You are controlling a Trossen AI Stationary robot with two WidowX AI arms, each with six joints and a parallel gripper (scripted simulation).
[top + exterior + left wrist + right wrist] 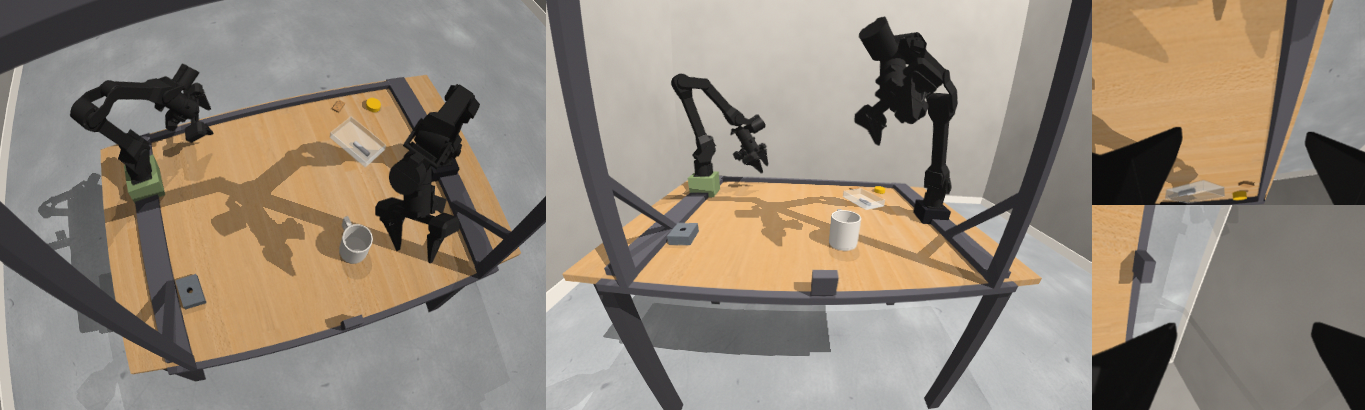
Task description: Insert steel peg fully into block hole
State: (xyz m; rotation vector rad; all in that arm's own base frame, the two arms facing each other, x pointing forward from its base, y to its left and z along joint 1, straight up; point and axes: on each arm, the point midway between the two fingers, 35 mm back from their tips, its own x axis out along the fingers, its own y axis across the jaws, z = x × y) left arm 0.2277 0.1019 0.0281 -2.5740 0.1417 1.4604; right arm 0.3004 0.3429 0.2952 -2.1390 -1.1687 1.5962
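The steel peg lies 45 cm ahead of my right hand, 1 cm to the right of it and 34 cm below it. Round my right hand: yellow disc (63 cm ahead, 9 cm to the right, 34 cm below); then clear tray (47 cm ahead, 34 cm below).
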